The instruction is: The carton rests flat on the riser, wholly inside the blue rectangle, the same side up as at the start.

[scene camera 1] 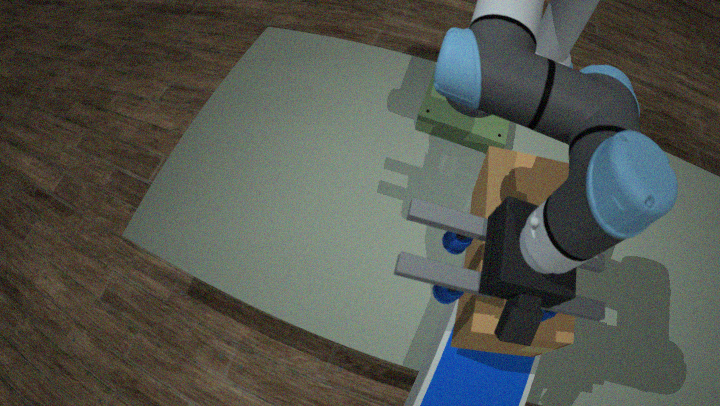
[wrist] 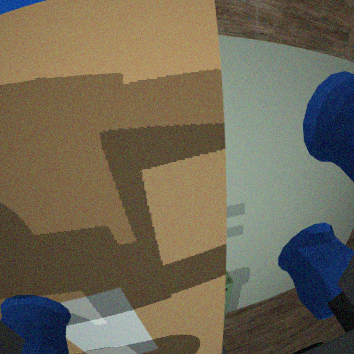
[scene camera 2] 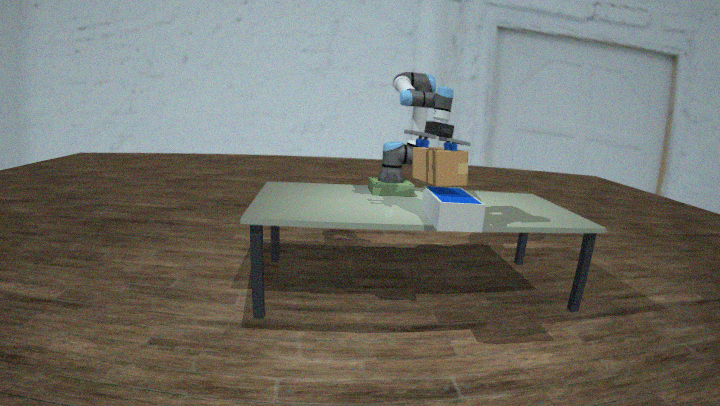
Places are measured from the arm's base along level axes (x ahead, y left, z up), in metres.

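Where they show: hand at its tool point: [wrist: 169, 229] [scene camera 2: 435, 149]; arm's base at its link origin: [scene camera 2: 390, 180].
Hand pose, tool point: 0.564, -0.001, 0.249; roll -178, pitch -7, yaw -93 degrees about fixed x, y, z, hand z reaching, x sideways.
Things, the pixels of their top centre, and the offset from my tool point, as dx, dy, dz. "spot": a spot on its surface instead. Level surfaces: height alone.
- brown carton at its top centre: [scene camera 1: 537, 236] [scene camera 2: 440, 146] -0.067, +0.058, +0.009
- riser at its top centre: [scene camera 1: 496, 340] [scene camera 2: 452, 194] +0.061, +0.075, -0.193
- white block with a blue rectangle, surface spot: [scene camera 1: 478, 385] spot: +0.150, +0.053, -0.192
- table at its surface level: dz -0.313
The brown carton [scene camera 1: 496, 174] [scene camera 2: 450, 168] [wrist: 100, 35] hangs upright and about level under my suction gripper [scene camera 1: 504, 267] [scene camera 2: 436, 144], held from its top. Two blue cups [scene camera 1: 456, 242] [wrist: 320, 272] stick out past the carton's side; a third cup [wrist: 35, 325] is over its top. The carton is off the riser [scene camera 1: 528, 380] [scene camera 2: 461, 217], a white block with a blue rectangle [scene camera 1: 478, 385] [scene camera 2: 454, 195] on top. In scene camera 1 the carton's near end overlaps the riser's far part; the rest reaches back towards the robot base. The arm hides much of the carton's top.
The green base plate [scene camera 1: 456, 121] [scene camera 2: 391, 188] of the robot is behind the carton, near the table's far edge. The table [scene camera 1: 282, 176] [scene camera 2: 322, 206] [wrist: 270, 165] spreads to both sides of the riser. The riser stands at the table's near edge.
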